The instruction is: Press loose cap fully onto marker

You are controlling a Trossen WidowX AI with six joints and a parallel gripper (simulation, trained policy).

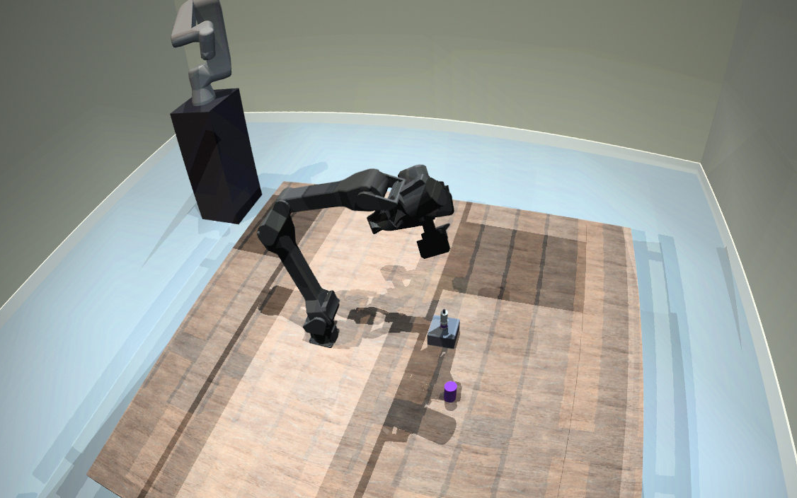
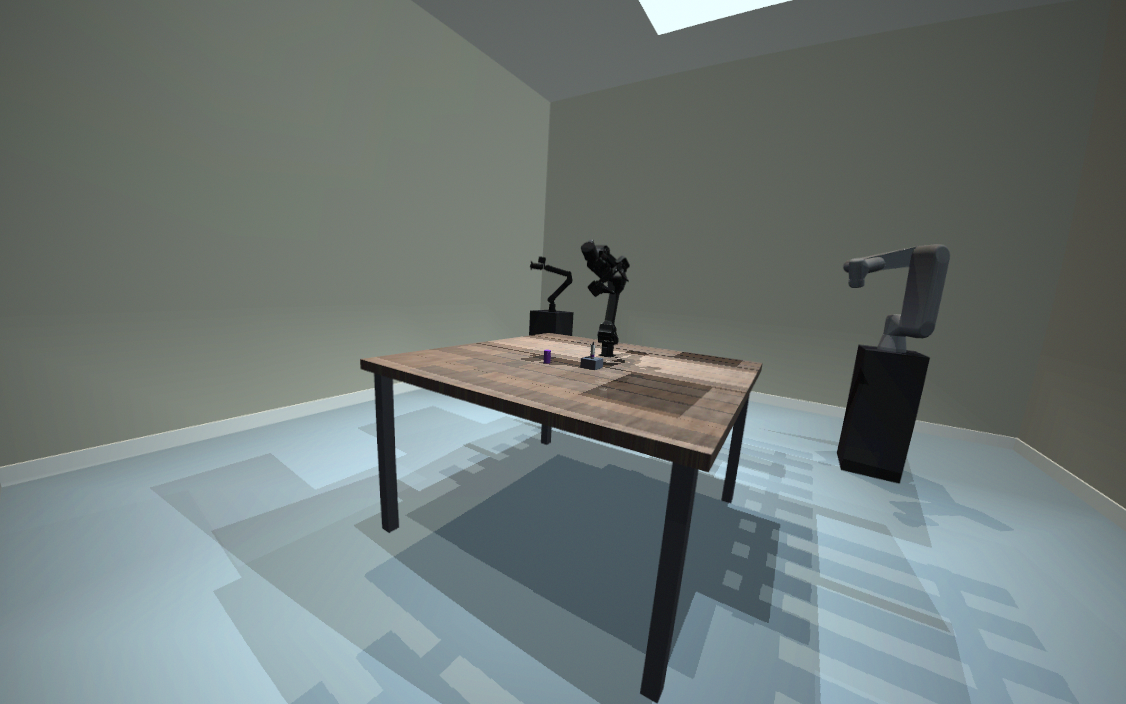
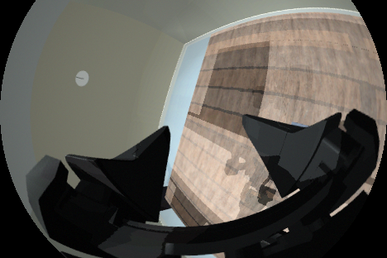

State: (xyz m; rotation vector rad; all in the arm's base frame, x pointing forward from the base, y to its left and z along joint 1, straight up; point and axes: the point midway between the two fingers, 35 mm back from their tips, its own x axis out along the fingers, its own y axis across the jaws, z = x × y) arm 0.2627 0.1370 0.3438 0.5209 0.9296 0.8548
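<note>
My gripper tip is now 300 mm above the purple cap, 270 mm to the left of it and 80 mm short of it. Also, from my gripper tip: grey holder block 310 mm below, 90 mm to the right, 20 mm ahead.
</note>
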